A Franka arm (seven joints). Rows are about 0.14 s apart.
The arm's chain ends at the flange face. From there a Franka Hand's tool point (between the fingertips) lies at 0.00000 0.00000 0.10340 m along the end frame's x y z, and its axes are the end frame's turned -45 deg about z.
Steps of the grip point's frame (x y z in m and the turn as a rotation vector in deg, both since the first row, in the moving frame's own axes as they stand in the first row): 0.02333 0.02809 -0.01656 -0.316 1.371 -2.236; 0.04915 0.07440 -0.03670 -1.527 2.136 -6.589; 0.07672 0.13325 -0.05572 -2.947 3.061 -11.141; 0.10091 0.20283 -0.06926 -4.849 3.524 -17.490; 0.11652 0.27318 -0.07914 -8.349 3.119 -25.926
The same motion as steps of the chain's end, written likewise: 0.03423 0.00475 -0.01653 0.746 1.193 -2.236; 0.08275 0.01890 -0.03659 0.431 2.590 -6.589; 0.14087 0.04086 -0.05544 0.081 4.248 -11.141; 0.20402 0.07202 -0.06870 -0.937 5.921 -17.490; 0.26000 0.10760 -0.07791 -3.698 8.109 -25.926
